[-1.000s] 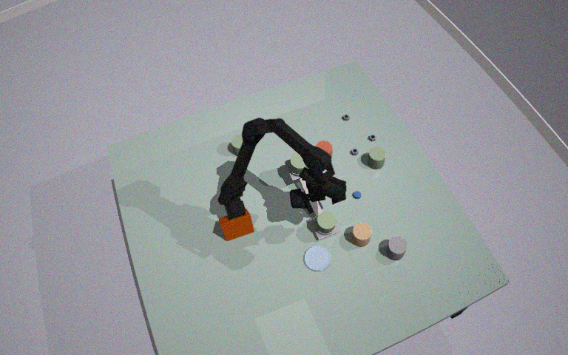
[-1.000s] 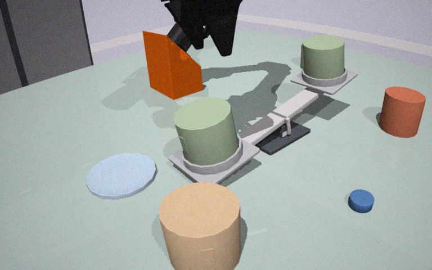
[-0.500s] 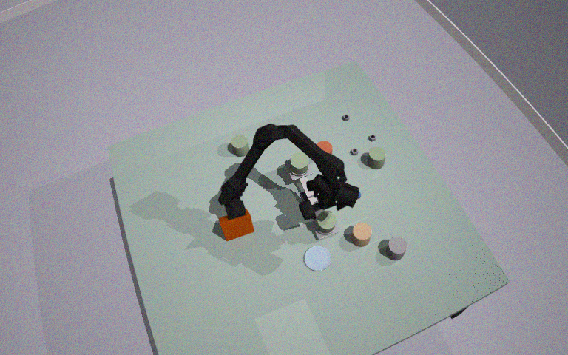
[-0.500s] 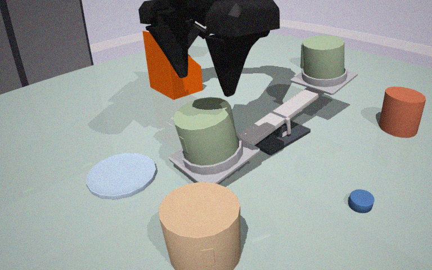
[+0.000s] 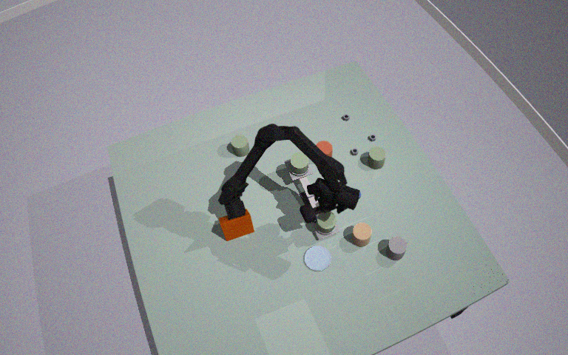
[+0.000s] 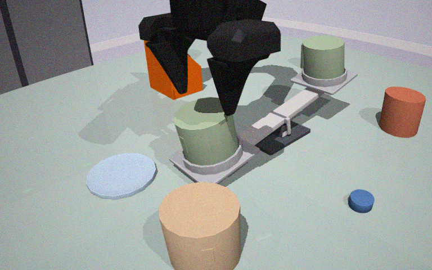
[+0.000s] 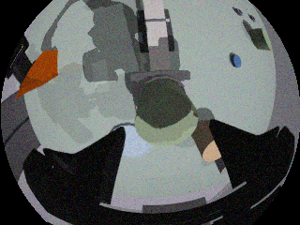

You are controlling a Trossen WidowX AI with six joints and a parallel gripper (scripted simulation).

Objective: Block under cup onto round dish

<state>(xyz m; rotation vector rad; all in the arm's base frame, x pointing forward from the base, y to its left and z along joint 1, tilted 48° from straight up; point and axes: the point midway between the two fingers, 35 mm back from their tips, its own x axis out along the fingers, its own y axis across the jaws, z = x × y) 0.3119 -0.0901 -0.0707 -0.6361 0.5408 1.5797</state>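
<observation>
Right now my gripper tip is 60 mm above the grey block. Also, from my gripper tip: round dish: 100 mm to the right, 100 mm below, 70 mm behind; tan cylinder: 130 mm ahead, 90 mm to the right, 60 mm below; blue disc: 170 mm ahead, 100 mm to the left, 100 mm below.
</observation>
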